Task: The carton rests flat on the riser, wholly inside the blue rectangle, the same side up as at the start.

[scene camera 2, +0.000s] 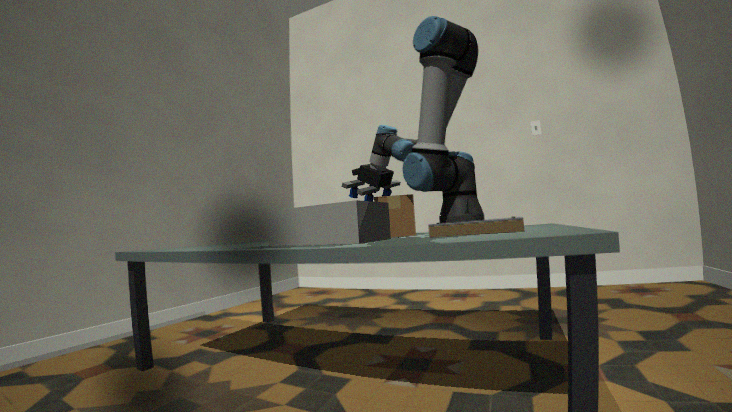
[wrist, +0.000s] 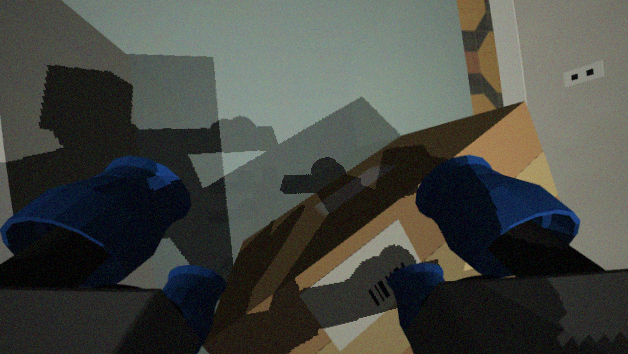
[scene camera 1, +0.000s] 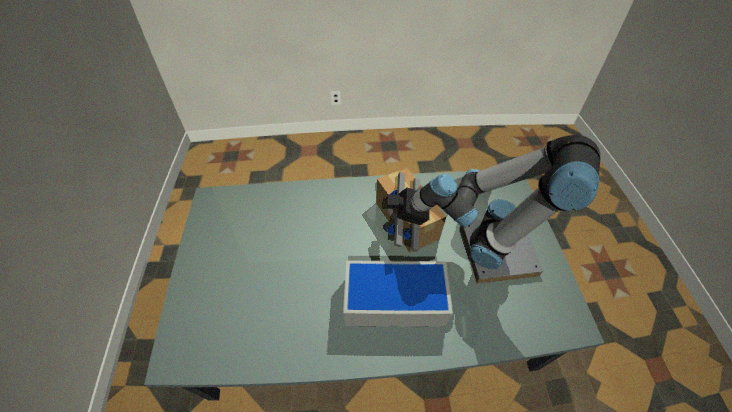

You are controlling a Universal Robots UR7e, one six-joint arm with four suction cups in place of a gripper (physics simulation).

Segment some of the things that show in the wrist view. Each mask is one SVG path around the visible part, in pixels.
My suction head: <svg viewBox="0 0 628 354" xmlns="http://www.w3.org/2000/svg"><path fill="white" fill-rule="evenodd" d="M177 266L170 270L162 291L181 308L184 319L200 338L197 354L212 329L215 307L226 289L226 281L202 266ZM436 264L408 265L387 278L408 341L406 331L422 301L438 282L445 281L442 267ZM190 194L177 175L149 158L116 158L104 172L92 178L48 189L10 217L0 233L5 246L15 255L42 238L35 221L75 231L100 245L119 267L98 268L80 286L117 284L153 256L170 225L188 214ZM416 192L419 212L432 218L449 249L482 275L514 276L498 259L481 258L496 238L516 225L552 214L546 230L568 245L579 231L577 215L543 187L502 175L478 156L453 157L436 166Z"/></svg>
A brown carton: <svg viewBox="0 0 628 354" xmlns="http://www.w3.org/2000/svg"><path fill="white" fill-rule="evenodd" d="M526 102L519 102L401 135L244 240L226 283L226 289L222 293L215 311L212 329L202 345L209 354L413 354L410 343L400 326L397 302L393 290L387 285L387 278L402 267L418 263L432 263L442 267L445 281L456 281L470 276L482 275L450 250L438 225L432 218L428 218L419 212L415 203L416 192L424 177L436 166L453 157L473 155L484 158L493 170L502 175L540 185L560 201Z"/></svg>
A grey riser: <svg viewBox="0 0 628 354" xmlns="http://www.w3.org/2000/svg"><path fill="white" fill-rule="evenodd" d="M152 256L117 284L144 289L156 289ZM0 233L0 264L14 256L14 254L5 246ZM62 0L0 0L0 228L10 217L48 189L92 178L104 172L106 167L116 158L126 156L139 157L130 57Z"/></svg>
